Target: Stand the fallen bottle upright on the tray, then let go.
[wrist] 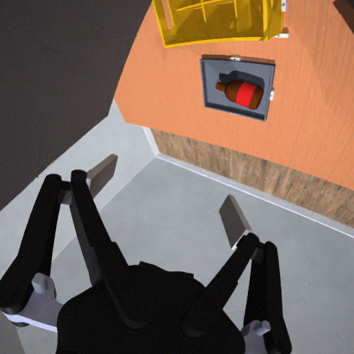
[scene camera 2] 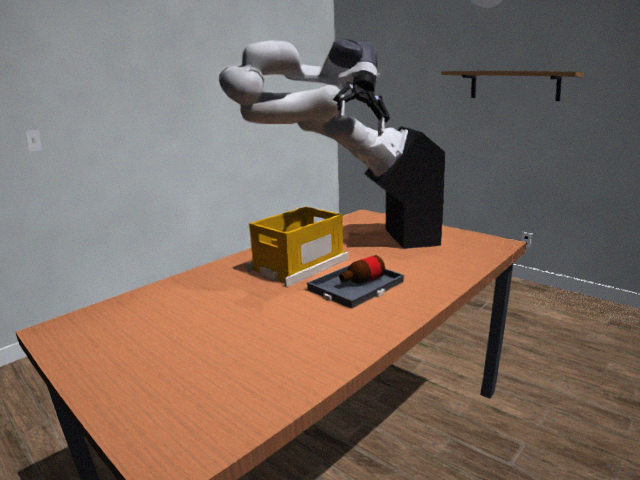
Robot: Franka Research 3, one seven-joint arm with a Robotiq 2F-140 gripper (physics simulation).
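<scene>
A brown bottle with a red label (scene camera 2: 368,269) (wrist: 245,94) lies on its side in the dark grey tray (scene camera 2: 353,300) (wrist: 213,92). In the scene view its neck points left, toward the viewer's side, and its base is at the tray's right part. In the wrist view its neck also points left, and its shadow falls beside it on the tray floor. My gripper (scene camera 2: 361,121) (wrist: 171,184) is wide open with nothing between its fingers. It hangs high above the table, well apart from the bottle and tray.
A yellow crate (scene camera 2: 268,258) (wrist: 215,42) with inner dividers stands beside the tray, with a white strip (scene camera 2: 317,268) along its base. The black robot pedestal (scene camera 2: 418,206) stands at the back of the wooden table (scene camera 2: 217,351) (wrist: 305,130). A wall shelf (scene camera 2: 511,73) is at the right.
</scene>
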